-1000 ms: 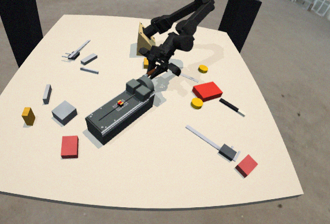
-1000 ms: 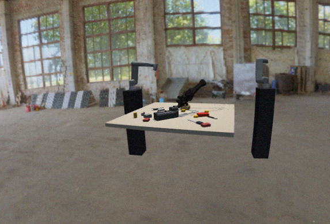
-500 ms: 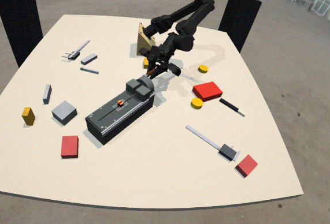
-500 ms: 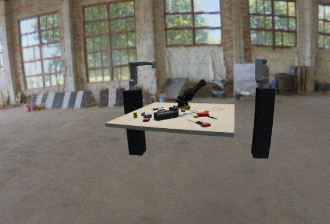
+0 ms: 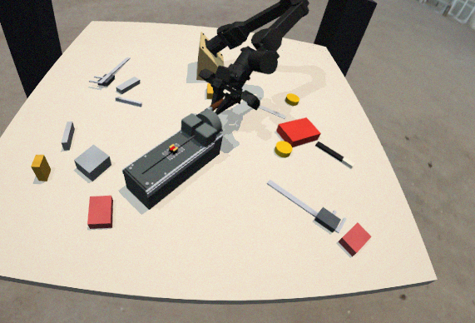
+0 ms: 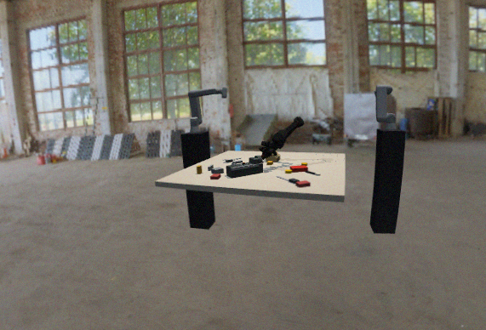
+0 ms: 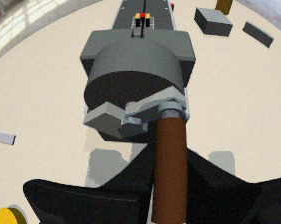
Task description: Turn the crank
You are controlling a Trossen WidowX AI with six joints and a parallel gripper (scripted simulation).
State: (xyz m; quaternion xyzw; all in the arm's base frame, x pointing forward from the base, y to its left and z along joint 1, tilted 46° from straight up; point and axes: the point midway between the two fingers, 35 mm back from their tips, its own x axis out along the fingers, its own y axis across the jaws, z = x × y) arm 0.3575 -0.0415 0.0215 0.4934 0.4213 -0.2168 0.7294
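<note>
The red pointer lies 130 mm ahead of my gripper tip and 110 mm to the right of it. From my gripper tip the other things lie so: brown handle 10 mm behind, 10 mm to the left, 20 mm above; then crank 10 mm ahead, 10 mm to the left, 20 mm above; then grey bar 130 mm behind, 210 mm to the left, 80 mm below.
</note>
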